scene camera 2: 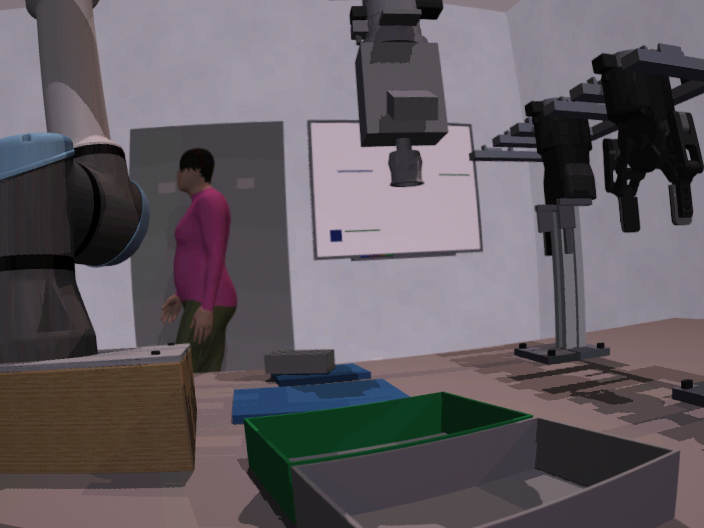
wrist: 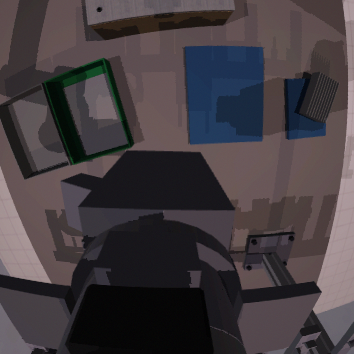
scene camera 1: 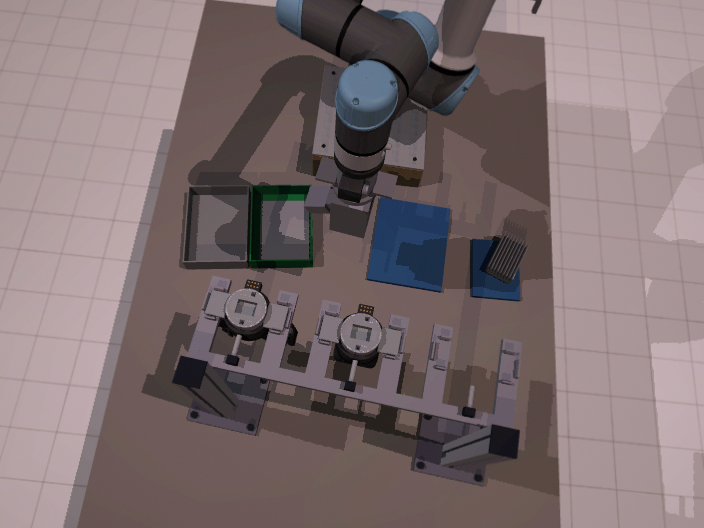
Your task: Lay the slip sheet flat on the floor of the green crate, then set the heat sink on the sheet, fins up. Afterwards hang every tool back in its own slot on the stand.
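Places are measured from the arm's base along level axes (x right, y ahead, z up), in millimetres.
Pixels of known places: hand at its tool point: (scene camera 2: 392,22); arm's base at its link origin: (scene camera 2: 30,358).
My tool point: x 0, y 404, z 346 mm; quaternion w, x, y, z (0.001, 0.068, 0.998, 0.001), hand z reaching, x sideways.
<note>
Ahead of a thing's pixels: the offset from my tool point to its top centre. "spot": to the spot under its first point.
The grey slip sheet {dx +149, dy -75, dz -429 mm} (scene camera 1: 284,230) (wrist: 97,112) lies flat on the floor of the green crate (scene camera 1: 281,263) (scene camera 2: 341,426) (wrist: 119,104). A strip of green floor shows along one end. The finned heat sink {dx -356, dy -74, dz -394 mm} (scene camera 1: 506,258) (scene camera 2: 299,362) (wrist: 319,97) sits fins up, turned at an angle, on the small blue pad {spot: dx -303, dy +0, dz -425 mm} (scene camera 1: 481,287) (scene camera 2: 353,372) (wrist: 296,128) and overhangs its edge. The arm carries the vacuum tool; its cup {spot: dx -12, dy +4, dz -186 mm} (scene camera 2: 406,183) points down, high above the table, with nothing on it. The cup is hidden in scene camera 1 and the wrist view.
The stand (scene camera 1: 295,379) holds the adaptive gripper (scene camera 1: 246,310) (scene camera 2: 645,125) and the parallel gripper (scene camera 1: 359,335) (scene camera 2: 568,153); its right slot is empty. A grey crate (scene camera 1: 216,264) (wrist: 47,172) touches the green one. A large blue pad {spot: dx -129, dy -81, dz -424 mm} (scene camera 1: 406,244) (wrist: 225,95) lies between crates and heat sink.
</note>
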